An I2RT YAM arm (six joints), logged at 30 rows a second.
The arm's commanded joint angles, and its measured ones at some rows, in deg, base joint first. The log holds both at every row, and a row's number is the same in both.
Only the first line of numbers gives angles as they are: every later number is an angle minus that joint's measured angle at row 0.
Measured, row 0:
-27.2, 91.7, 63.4, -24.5, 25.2, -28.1
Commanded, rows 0 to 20:
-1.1, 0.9, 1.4, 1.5, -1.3, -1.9
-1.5, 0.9, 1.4, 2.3, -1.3, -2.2
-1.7, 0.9, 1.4, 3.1, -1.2, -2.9
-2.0, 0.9, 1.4, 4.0, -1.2, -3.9
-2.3, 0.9, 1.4, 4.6, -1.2, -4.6
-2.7, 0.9, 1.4, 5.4, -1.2, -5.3
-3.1, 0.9, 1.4, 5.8, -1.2, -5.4
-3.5, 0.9, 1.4, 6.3, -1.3, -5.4
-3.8, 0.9, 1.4, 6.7, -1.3, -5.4
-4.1, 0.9, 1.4, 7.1, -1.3, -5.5
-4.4, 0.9, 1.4, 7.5, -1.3, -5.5
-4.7, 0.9, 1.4, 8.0, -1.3, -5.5
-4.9, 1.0, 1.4, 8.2, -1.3, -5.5
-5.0, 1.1, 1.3, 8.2, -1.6, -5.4
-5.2, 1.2, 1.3, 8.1, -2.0, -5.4
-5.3, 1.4, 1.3, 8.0, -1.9, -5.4
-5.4, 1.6, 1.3, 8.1, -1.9, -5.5
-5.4, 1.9, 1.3, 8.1, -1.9, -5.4
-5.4, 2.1, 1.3, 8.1, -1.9, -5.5
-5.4, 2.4, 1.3, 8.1, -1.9, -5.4
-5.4, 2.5, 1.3, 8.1, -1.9, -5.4
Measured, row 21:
-5.2, 1.2, 0.0, 8.0, -1.5, -5.0
